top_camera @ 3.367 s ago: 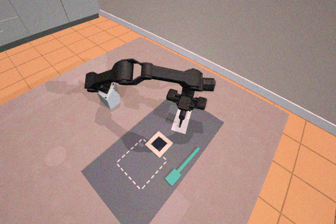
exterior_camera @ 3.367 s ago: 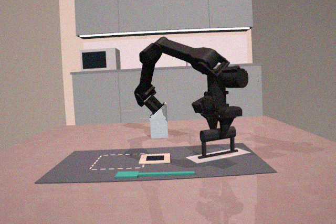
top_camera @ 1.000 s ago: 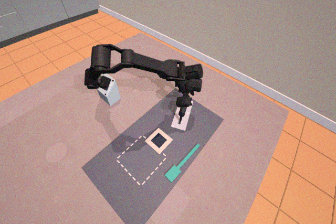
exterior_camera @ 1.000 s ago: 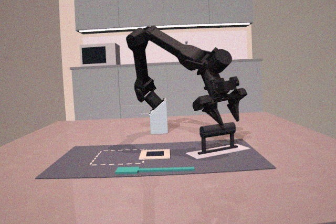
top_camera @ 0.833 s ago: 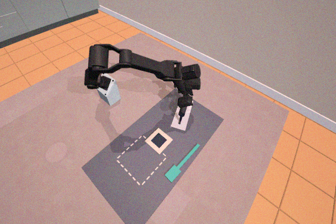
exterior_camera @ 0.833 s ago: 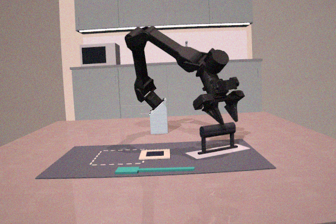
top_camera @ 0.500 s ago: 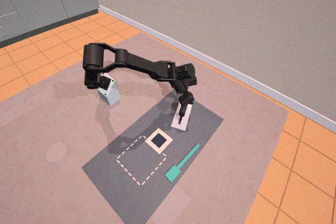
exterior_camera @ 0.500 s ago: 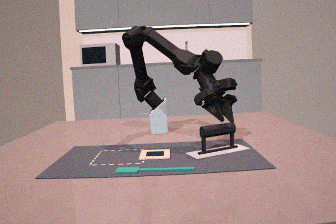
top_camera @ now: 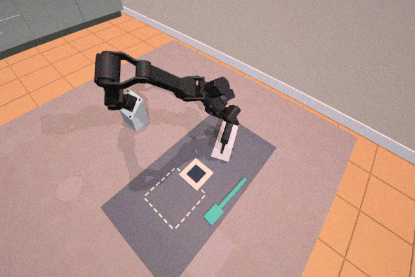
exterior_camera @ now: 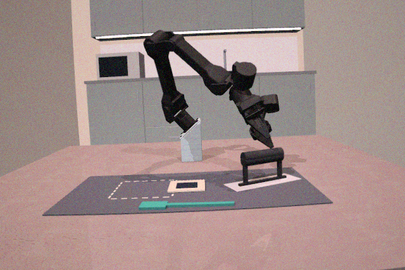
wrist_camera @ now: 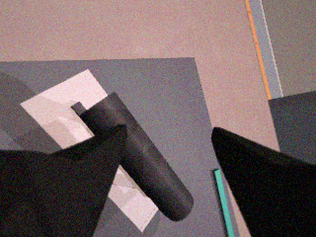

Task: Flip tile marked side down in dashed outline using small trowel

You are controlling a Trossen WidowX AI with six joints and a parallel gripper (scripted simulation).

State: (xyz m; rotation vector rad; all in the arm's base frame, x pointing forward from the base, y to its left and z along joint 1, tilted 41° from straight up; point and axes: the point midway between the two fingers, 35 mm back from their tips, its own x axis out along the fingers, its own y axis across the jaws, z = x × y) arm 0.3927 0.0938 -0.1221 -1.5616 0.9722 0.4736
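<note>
The beige tile lies 220 mm to the right of my gripper tip, 100 mm below it and 30 mm behind it. Also, from my gripper tip: teal flat tool (260 mm to the right, 110 mm ahead, 100 mm below); then grey mat (220 mm to the right, 130 mm below, 20 mm behind).
</note>
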